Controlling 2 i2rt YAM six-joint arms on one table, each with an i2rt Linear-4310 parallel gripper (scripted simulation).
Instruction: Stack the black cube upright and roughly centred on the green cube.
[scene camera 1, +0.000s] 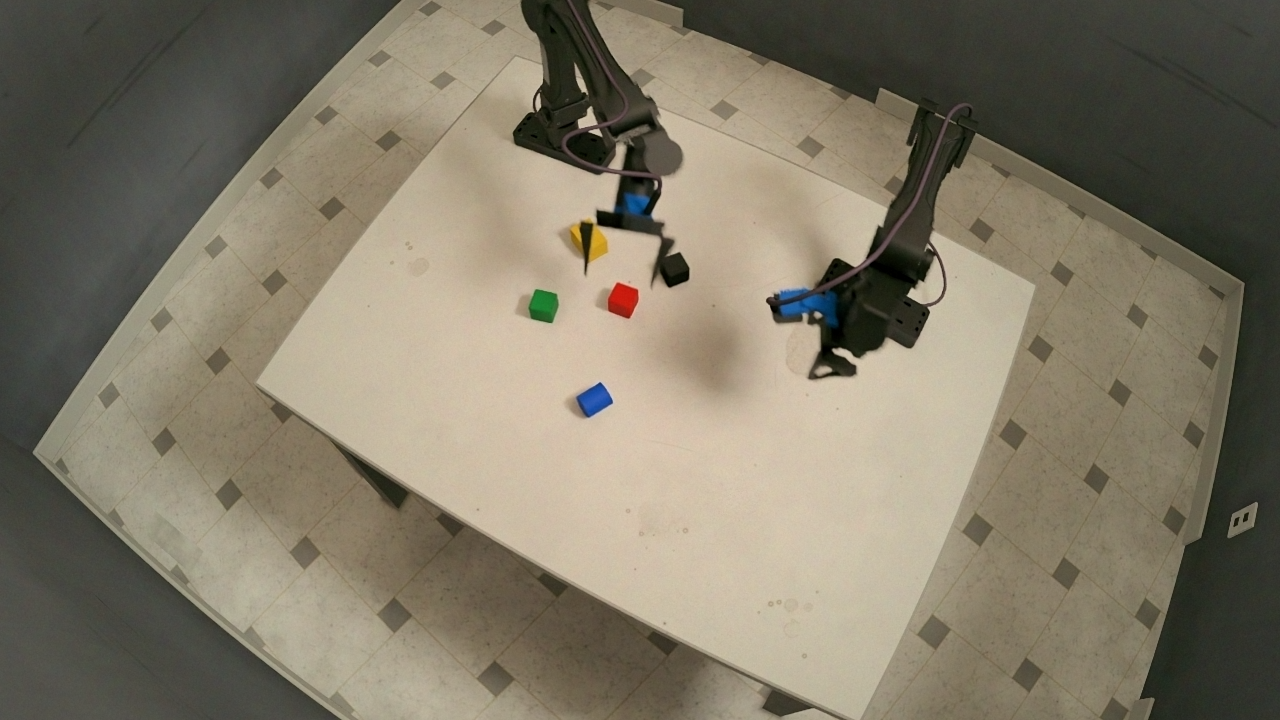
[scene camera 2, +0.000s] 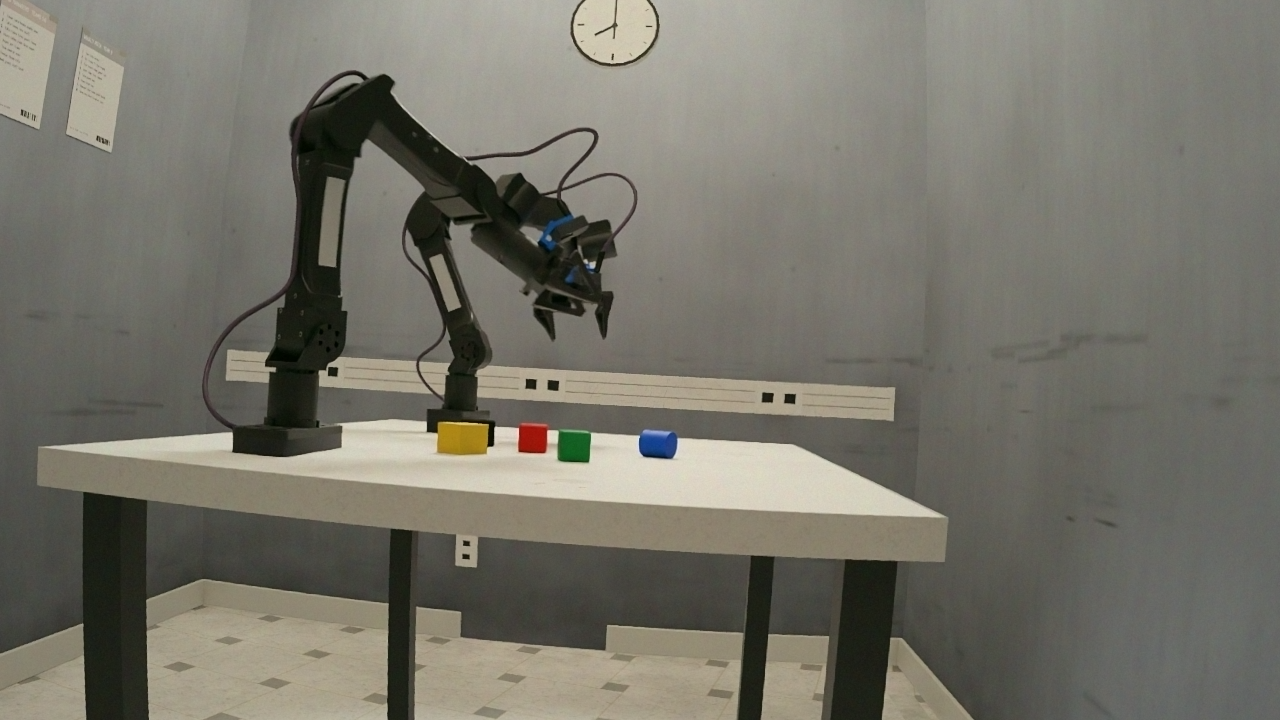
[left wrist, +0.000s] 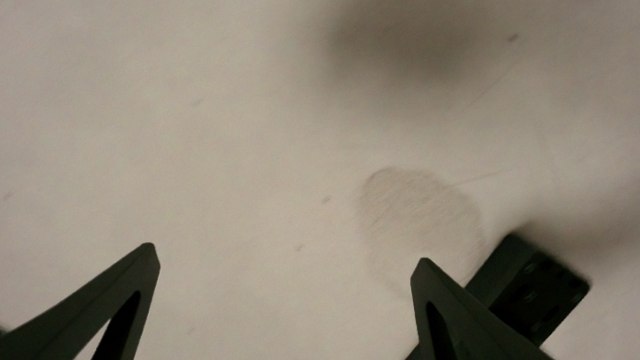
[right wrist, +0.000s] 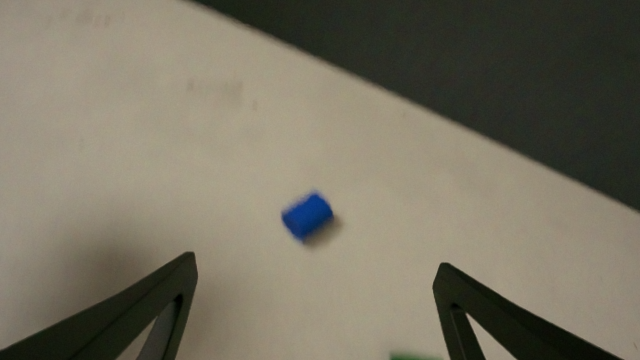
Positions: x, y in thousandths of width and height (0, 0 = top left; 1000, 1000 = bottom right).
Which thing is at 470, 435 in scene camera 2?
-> My left gripper.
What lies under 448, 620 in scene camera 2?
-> A green cube.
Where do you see my left gripper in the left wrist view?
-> At 457, 726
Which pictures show the blue cylinder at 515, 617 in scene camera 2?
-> Scene camera 1, scene camera 2 and the right wrist view only.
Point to a blue cylinder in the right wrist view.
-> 474, 590
